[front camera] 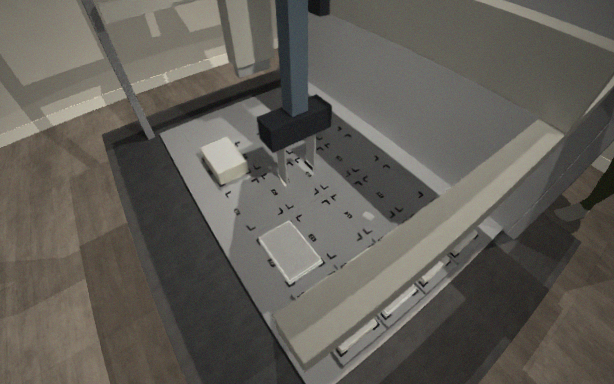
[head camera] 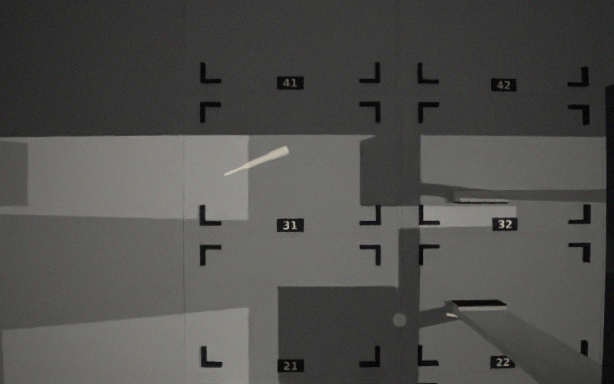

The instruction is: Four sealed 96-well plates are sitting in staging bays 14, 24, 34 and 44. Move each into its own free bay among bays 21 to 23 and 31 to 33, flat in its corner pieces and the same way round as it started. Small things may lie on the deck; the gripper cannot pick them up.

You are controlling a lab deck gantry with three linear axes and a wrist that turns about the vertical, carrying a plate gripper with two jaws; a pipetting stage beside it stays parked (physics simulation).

I see my gripper [head camera: 476, 251], a bay 22 [head camera: 542, 280] and a bay 32 [head camera: 467, 143].
My gripper shows as well in the front camera view [front camera: 297, 172]. The bay 32 also shows in the front camera view [front camera: 328, 171].
